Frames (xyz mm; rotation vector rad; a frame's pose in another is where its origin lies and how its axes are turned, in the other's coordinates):
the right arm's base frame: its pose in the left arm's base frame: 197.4 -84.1 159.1 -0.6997 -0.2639 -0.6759
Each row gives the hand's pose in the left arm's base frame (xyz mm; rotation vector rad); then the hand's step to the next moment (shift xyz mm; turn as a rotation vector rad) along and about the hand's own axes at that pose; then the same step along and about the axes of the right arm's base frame.
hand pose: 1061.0 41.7 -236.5 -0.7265 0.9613 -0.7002
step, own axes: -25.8 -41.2 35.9 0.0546 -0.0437 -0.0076
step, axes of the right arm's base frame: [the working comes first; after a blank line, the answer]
step, axes of the left arm's base frame: 13.6 5.2 58.6 0.0064 -0.0697 0.0067

33.6 -17.8 47.0 0.0414 -0.0387 -0.0417
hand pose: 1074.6 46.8 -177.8 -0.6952 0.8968 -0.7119
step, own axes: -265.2 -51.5 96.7 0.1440 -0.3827 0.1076
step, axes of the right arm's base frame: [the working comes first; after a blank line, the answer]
step, axes of the left arm's base frame: -45.1 200.9 199.8 0.0604 -0.3081 0.2831

-43.5 -16.7 283.1 0.3186 -0.2779 0.0041
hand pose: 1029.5 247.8 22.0 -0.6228 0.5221 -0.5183
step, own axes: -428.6 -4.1 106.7 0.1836 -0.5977 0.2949
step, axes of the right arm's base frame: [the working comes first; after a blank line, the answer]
step, axes of the left arm's base frame: -259.1 294.2 203.5 0.1388 -0.4053 0.5426

-249.1 -105.4 349.2 0.5387 -0.4129 0.1315
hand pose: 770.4 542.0 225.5 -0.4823 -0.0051 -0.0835
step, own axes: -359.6 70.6 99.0 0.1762 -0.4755 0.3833
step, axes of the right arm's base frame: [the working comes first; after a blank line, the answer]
step, axes of the left arm's base frame: -351.2 136.6 46.2 0.1426 -0.2559 0.5641

-311.9 -175.0 127.2 0.4790 -0.3368 0.2475
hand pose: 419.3 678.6 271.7 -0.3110 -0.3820 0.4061
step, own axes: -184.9 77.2 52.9 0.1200 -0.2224 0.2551
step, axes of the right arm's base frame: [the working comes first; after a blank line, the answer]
step, axes of the left arm's base frame: -204.0 -1.9 -36.1 0.0670 -0.0870 0.3419

-169.7 -115.8 -27.2 0.2427 -0.1782 0.1956
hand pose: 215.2 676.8 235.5 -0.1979 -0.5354 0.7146
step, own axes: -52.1 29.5 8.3 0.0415 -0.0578 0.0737
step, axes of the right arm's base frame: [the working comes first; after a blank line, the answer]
step, axes of the left arm's base frame: -53.9 -12.9 -24.0 0.0200 -0.0158 0.0992

-45.2 -30.4 -26.3 0.0663 -0.0460 0.0631
